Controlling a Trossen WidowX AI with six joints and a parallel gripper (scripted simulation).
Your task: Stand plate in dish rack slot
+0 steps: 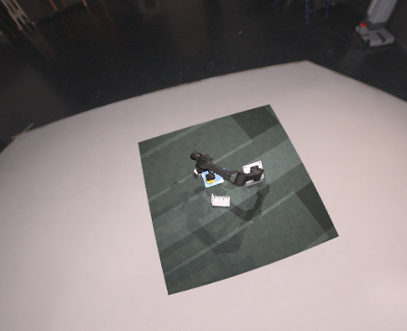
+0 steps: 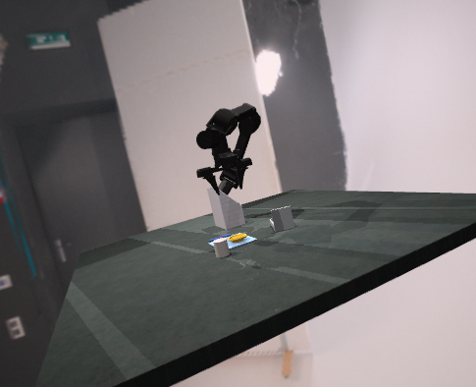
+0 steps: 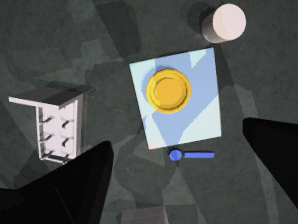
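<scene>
The yellow plate lies 1 cm to the right of my gripper tip and 16 cm below it. Also, from my gripper tip: blue utensil: 13 cm behind, 3 cm to the right, 18 cm below; then placemat: 3 cm behind, 3 cm to the right, 18 cm below; then white cup: 8 cm ahead, 9 cm to the right, 16 cm below.
</scene>
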